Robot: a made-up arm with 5 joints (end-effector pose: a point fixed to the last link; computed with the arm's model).
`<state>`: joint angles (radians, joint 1 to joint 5).
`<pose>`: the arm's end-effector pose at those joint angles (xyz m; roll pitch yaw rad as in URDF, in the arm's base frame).
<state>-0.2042 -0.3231 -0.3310 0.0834 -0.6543</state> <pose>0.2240 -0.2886 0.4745 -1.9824 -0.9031 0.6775</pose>
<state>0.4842 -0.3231 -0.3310 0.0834 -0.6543</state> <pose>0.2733 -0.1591 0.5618 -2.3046 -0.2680 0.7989</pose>
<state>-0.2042 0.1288 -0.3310 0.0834 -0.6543</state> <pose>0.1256 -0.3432 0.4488 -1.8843 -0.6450 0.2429</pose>
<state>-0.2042 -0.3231 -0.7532 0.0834 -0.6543</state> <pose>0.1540 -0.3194 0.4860 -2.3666 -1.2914 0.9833</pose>
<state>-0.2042 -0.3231 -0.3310 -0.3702 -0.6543</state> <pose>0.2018 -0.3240 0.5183 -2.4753 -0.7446 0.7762</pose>
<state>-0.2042 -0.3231 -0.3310 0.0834 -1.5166</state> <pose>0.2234 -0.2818 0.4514 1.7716 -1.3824 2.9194</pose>
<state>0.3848 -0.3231 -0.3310 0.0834 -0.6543</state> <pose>0.2643 -0.1806 0.5554 -2.2690 -0.3609 0.7972</pose>
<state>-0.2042 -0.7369 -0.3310 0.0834 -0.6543</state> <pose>0.2832 -0.2138 0.5203 -2.2985 -1.0785 1.2780</pose>
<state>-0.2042 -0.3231 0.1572 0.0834 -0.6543</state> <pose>0.2895 -0.2553 0.4239 -1.8283 -0.4319 0.6298</pose>
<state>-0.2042 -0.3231 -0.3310 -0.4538 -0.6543</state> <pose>0.1963 -0.3280 0.5273 -2.5558 -0.7128 0.7811</pose>
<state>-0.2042 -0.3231 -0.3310 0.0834 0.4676</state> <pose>0.2481 -0.2838 0.4927 -1.5955 0.1195 0.8444</pose>
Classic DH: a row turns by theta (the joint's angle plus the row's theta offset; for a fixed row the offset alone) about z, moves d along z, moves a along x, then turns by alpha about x. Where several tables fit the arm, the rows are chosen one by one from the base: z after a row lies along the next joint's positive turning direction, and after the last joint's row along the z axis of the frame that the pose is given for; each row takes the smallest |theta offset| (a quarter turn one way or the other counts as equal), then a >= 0, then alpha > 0; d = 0 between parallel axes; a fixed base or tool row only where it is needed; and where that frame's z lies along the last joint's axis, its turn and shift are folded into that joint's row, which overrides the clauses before.
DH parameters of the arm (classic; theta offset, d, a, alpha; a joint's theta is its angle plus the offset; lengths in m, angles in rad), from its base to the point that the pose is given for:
base (fixed): 1.1475 0.2944 0.0204 -1.6647
joint 1: -0.359 0.016 0.0404 -1.1395
joint 2: 1.1924 -0.0314 0.0048 1.0499
joint 3: 1.4124 -0.2506 -0.1717 1.5975
joint 4: 0.0609 0.1825 0.0773 -1.5009
joint 5: -0.4024 -0.1033 -0.0258 -0.5286
tool (fixed): -0.8318 -0.0251 0 0

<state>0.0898 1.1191 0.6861 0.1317 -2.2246</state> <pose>-0.1718 -0.2855 0.4138 -2.8281 -0.5142 -0.2395</pose>
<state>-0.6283 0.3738 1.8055 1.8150 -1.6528</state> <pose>0.0398 -0.0391 0.1332 -2.1357 0.7831 -1.7041</pose>
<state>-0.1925 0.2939 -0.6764 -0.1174 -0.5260</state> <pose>0.0169 -0.3589 0.5062 -2.1728 -0.6900 0.1869</pose>
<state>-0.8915 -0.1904 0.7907 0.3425 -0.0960</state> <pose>0.3197 -0.1860 0.2107 -0.8917 -0.0617 0.9635</pose>
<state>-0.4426 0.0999 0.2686 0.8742 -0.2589</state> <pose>0.2014 -0.2393 0.2751 -0.6625 -0.1415 0.3198</pose>
